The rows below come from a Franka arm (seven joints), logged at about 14 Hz.
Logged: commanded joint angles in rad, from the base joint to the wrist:
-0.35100, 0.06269, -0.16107, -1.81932, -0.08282, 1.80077, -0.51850
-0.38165, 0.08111, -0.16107, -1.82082, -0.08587, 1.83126, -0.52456
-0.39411, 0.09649, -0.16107, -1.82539, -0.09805, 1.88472, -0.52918
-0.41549, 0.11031, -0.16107, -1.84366, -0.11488, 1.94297, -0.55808
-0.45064, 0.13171, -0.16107, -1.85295, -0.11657, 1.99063, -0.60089
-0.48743, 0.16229, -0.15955, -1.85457, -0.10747, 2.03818, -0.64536
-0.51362, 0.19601, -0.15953, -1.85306, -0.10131, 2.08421, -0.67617
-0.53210, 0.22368, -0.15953, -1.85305, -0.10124, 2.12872, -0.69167
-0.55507, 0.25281, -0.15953, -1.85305, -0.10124, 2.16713, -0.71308
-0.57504, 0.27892, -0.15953, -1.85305, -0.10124, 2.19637, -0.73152
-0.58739, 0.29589, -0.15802, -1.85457, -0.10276, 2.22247, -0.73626
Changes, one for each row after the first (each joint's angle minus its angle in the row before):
-0.03065, 0.01842, 0.00000, -0.00150, -0.00305, 0.03049, -0.00606
-0.01246, 0.01538, 0.00000, -0.00457, -0.01218, 0.05346, -0.00462
-0.02138, 0.01382, 0.00000, -0.01827, -0.01683, 0.05825, -0.02890
-0.03515, 0.02140, 0.00000, -0.00929, -0.00169, 0.04766, -0.04281
-0.03679, 0.03058, 0.00152, -0.00162, 0.00910, 0.04755, -0.04447
-0.02619, 0.03372, 0.00002, 0.00151, 0.00616, 0.04603, -0.03081
-0.01848, 0.02767, 0.00000, 0.00001, 0.00007, 0.04451, -0.01550
-0.02297, 0.02913, 0.00000, 0.00000, 0.00000, 0.03841, -0.02141
-0.01997, 0.02611, 0.00000, 0.00000, 0.00000, 0.02924, -0.01844
-0.01235, 0.01697, 0.00151, -0.00152, -0.00152, 0.02610, -0.00474

